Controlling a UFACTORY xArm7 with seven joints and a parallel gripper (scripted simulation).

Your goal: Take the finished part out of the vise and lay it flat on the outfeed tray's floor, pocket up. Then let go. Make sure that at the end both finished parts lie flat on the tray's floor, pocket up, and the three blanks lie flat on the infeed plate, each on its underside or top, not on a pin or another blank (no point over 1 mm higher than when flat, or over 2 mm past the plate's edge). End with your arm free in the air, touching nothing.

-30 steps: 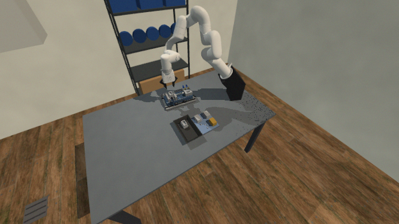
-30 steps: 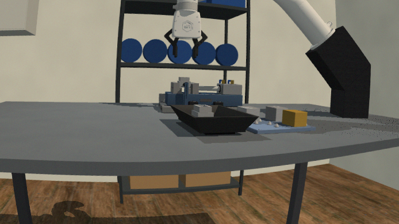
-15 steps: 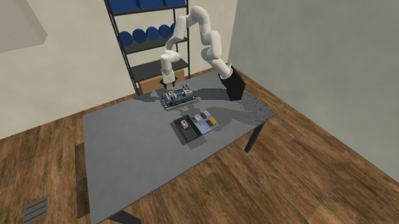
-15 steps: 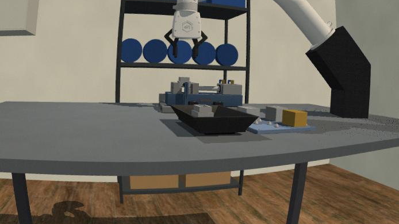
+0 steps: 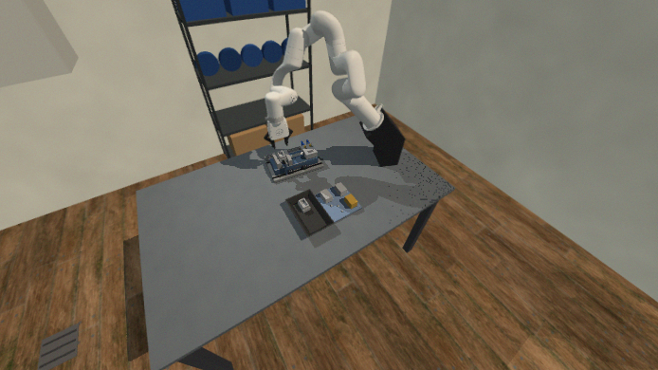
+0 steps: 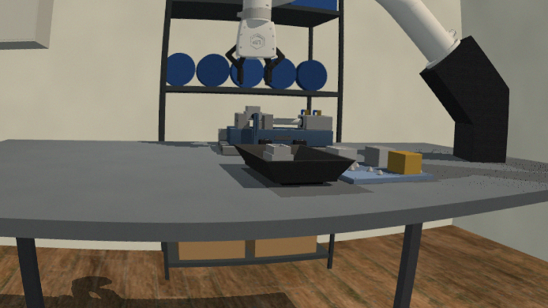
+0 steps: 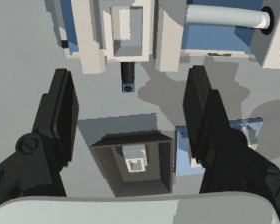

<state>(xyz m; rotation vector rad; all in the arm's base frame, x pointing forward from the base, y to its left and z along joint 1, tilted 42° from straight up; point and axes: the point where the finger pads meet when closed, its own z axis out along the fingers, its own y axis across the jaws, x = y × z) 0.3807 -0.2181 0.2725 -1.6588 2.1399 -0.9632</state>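
Now: hand 6 cm past the blue vise, 3 cm to the right of it and 15 cm above it. From my hand the other things lie so: yellow block: 6 cm behind, 45 cm to the left, 16 cm below; blue fixture plate: 3 cm behind, 39 cm to the left, 18 cm below.
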